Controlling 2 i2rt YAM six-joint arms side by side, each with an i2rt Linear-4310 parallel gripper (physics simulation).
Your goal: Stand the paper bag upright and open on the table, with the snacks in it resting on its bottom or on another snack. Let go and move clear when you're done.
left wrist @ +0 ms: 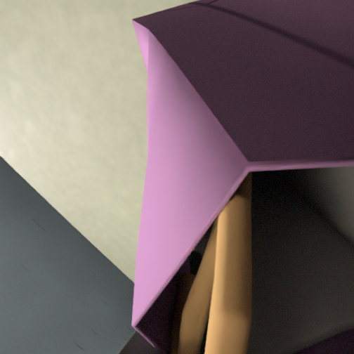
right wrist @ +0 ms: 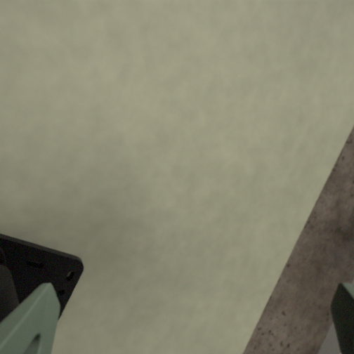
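The paper bag [left wrist: 175,165] is very close in the left wrist view, with a pink outer side, a dark purple panel at the upper right and its folded rim running down to the lower left. Below the rim is a dark hollow. Long tan shapes [left wrist: 230,280] show there, partly behind the rim; I cannot tell if they are snacks. My left gripper is shut at the bag's rim, its fingertips hidden by the bag. My right gripper [right wrist: 192,293] is open and empty, green fingertips wide apart above the table. The bag does not show in the right wrist view.
The pale tabletop [left wrist: 65,100] [right wrist: 175,125] lies behind the bag and beneath the right gripper. A dark grey surface [left wrist: 50,260] is beyond its edge. A black plate with holes [right wrist: 45,260] is at the lower left of the right wrist view, and a brown speckled strip [right wrist: 310,260] at its right.
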